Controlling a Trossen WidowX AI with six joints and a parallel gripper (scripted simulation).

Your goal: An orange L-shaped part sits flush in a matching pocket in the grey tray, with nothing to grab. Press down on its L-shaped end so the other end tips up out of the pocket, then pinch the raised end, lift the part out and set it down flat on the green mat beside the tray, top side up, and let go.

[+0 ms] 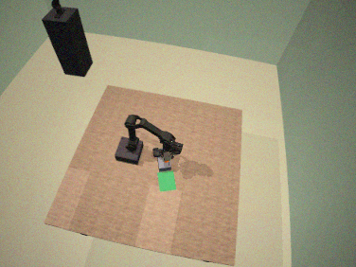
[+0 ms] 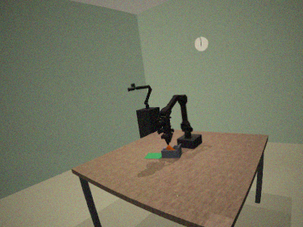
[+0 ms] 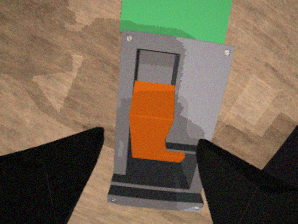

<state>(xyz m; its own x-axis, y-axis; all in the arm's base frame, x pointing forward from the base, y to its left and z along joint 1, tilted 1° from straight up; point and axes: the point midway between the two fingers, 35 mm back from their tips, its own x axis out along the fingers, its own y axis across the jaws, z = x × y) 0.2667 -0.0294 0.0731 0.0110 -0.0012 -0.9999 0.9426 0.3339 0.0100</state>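
Right now my gripper tip is 70 mm above the orange L-shaped part, 30 mm to the right of it and 20 mm past it. From my gripper tip the other things lie so: green mat 140 mm to the right, 130 mm below, 30 mm ahead.
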